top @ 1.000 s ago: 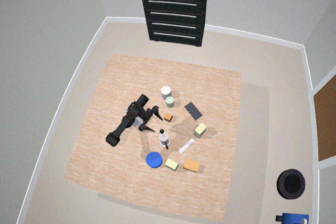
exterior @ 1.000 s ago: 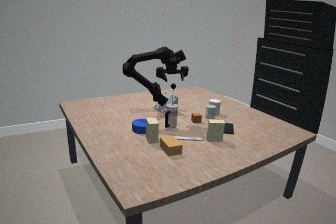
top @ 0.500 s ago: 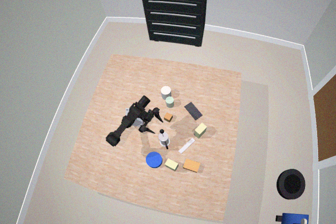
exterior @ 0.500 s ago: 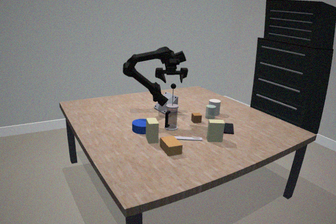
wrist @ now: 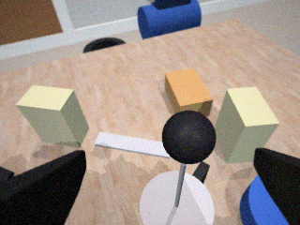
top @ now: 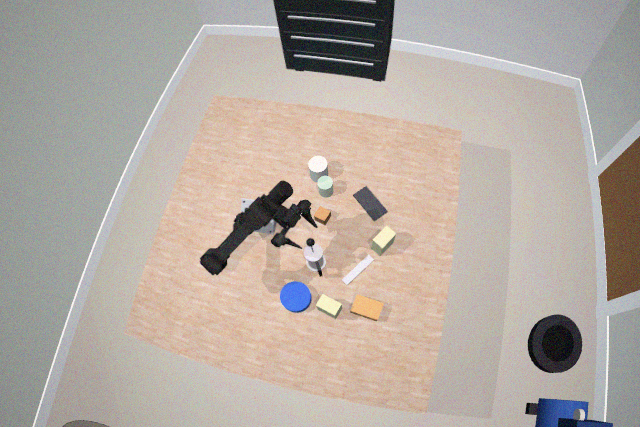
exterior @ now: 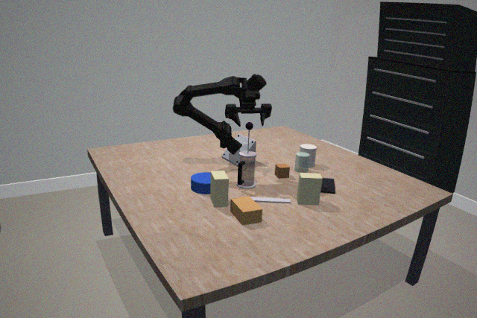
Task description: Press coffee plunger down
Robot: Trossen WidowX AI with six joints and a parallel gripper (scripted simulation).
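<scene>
The coffee press is 12 cm below my gripper tip, 3 cm to the right of it and 2 cm ahead of it. From my gripper tip the other things lie so: orange block (25 cm ahead, 22 cm below, 15 cm to the right); then white strip (25 cm below, 18 cm ahead); then blue disc (23 cm below, 18 cm to the right, 3 cm behind).
</scene>
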